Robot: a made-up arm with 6 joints. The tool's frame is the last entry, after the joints. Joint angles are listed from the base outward. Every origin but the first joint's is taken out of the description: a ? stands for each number. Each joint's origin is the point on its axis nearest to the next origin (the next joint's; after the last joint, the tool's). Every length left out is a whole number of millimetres.
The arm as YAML. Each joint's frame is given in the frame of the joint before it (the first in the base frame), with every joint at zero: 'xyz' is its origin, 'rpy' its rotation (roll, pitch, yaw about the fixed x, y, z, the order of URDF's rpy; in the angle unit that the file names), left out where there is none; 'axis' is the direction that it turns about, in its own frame. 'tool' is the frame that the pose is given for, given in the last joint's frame.
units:
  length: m
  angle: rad
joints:
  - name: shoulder
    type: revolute
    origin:
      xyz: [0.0, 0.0, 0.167]
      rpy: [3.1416, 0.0, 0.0]
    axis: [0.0, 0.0, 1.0]
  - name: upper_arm
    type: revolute
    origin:
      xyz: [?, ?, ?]
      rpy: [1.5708, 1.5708, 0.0]
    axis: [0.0, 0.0, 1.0]
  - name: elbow
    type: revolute
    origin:
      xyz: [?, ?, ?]
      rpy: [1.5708, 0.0, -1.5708]
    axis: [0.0, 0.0, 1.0]
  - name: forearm
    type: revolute
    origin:
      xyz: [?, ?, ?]
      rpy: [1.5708, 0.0, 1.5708]
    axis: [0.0, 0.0, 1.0]
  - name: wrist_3
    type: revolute
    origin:
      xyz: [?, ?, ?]
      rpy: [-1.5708, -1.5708, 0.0]
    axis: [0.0, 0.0, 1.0]
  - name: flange
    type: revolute
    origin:
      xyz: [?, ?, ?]
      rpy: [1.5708, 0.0, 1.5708]
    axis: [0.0, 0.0, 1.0]
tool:
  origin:
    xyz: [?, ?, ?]
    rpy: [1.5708, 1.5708, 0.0]
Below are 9 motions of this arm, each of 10 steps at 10 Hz.
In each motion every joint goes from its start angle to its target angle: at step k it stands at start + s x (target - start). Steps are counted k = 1, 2, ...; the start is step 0. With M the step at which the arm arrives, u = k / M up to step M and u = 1 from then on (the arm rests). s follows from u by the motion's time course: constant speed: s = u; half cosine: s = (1 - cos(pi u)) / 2; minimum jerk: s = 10 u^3 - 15 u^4 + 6 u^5.
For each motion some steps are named. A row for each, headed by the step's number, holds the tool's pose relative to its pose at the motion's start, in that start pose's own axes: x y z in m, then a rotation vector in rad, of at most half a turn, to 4 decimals.
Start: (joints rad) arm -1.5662 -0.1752 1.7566 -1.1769 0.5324 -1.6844
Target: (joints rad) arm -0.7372 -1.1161 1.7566 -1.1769 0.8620 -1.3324
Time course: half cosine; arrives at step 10
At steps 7, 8, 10:
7: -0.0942 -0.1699 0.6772 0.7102 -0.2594 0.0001
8: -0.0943 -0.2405 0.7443 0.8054 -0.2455 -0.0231
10: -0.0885 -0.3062 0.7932 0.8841 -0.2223 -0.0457

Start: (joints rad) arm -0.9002 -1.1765 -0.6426 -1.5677 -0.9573 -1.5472
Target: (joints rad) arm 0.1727 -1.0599 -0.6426 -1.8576 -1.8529 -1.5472
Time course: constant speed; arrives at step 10
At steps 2, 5, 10:
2: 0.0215 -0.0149 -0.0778 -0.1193 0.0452 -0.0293
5: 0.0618 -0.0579 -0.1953 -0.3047 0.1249 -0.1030
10: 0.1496 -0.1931 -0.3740 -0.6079 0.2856 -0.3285

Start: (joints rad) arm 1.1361 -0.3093 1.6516 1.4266 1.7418 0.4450
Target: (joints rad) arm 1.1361 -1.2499 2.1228 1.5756 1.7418 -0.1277
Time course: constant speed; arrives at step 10
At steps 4, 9, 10:
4: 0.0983 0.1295 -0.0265 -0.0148 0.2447 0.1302
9: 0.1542 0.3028 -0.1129 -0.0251 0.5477 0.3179
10: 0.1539 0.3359 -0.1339 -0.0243 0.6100 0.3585

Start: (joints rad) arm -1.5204 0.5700 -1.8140 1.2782 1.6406 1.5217
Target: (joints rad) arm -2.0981 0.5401 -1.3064 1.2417 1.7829 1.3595
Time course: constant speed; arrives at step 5
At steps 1, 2, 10:
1: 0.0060 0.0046 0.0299 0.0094 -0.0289 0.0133
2: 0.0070 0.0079 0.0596 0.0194 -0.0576 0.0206
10: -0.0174 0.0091 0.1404 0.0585 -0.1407 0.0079

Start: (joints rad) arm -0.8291 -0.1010 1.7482 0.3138 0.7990 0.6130
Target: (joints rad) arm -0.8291 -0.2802 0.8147 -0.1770 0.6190 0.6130
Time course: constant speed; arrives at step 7
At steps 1, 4, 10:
1: 0.0660 0.0044 -0.0235 0.0915 -0.0534 0.1516
4: 0.2596 0.0919 -0.0577 0.3473 -0.2119 0.6186
10: 0.3947 0.2656 -0.0173 0.5659 -0.3739 1.0995

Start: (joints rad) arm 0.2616 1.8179 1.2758 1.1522 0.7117 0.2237
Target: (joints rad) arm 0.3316 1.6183 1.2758 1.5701 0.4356 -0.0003
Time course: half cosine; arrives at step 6
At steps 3, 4, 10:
3: -0.0175 0.0587 0.0038 0.0321 -0.0894 0.1306
4: -0.0285 0.0900 0.0046 0.0437 -0.1236 0.1994
10: -0.0411 0.1223 0.0043 0.0524 -0.1506 0.2700

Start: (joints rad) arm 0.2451 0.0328 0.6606 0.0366 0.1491 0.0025
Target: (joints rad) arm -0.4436 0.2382 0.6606 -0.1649 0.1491 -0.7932
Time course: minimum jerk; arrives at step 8
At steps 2, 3, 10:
2: 0.0234 0.0271 -0.0019 0.0857 0.0164 0.0710
3: 0.0555 0.0767 -0.0030 0.2244 0.0572 0.1849
10: 0.0969 0.3162 0.0191 0.7411 0.3987 0.5826

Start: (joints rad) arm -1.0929 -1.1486 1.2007 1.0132 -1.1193 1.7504
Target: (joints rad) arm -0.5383 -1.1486 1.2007 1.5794 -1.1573 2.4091
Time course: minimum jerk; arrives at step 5
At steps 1, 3, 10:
1: 0.0127 -0.0153 0.0163 -0.0595 0.0200 0.0426
3: 0.2196 -0.0768 0.1558 -0.6244 0.1236 0.5741
10: 0.3416 -0.0290 0.1820 -0.8401 0.0871 0.8815

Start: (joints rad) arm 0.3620 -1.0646 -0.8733 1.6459 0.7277 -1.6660
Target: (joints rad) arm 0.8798 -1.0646 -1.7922 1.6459 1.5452 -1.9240
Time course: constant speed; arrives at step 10
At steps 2, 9, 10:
2: -0.0516 0.0271 0.0137 0.1163 -0.0822 0.1441
9: -0.2046 0.0604 0.1425 0.7231 -0.2750 0.4580
10: -0.2174 0.0570 0.1700 0.8258 -0.2971 0.4697

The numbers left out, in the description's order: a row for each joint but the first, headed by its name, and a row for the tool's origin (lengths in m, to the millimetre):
upper_arm: -0.021 -0.015 0.0
elbow: 0.13 0.11 0.0
forearm: -0.091 -0.2 0.0
wrist_3: -0.012 -0.603 0.0
flange: -0.016 -0.098 0.0
tool: -0.017 0.146 0.0

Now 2 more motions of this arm.
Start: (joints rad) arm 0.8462 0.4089 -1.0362 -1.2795 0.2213 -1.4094
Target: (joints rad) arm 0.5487 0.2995 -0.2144 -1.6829 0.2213 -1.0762
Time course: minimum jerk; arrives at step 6
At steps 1, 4, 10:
1: -0.0120 -0.0014 0.0071 0.0008 -0.0095 0.0145
4: -0.2765 -0.1046 0.1247 0.0221 -0.1518 0.3437
10: -0.3421 -0.1576 0.1503 0.0310 -0.1718 0.4409

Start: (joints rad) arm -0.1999 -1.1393 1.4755 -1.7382 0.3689 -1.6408
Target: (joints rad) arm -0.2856 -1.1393 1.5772 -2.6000 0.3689 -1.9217
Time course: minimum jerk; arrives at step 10
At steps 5, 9, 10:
5: 0.0651 -0.0021 0.2603 0.5610 -0.0398 -0.1102
9: 0.1136 -0.1191 0.5004 1.1130 -0.0740 -0.2098
10: 0.1143 -0.1221 0.5041 1.1226 -0.0745 -0.2115

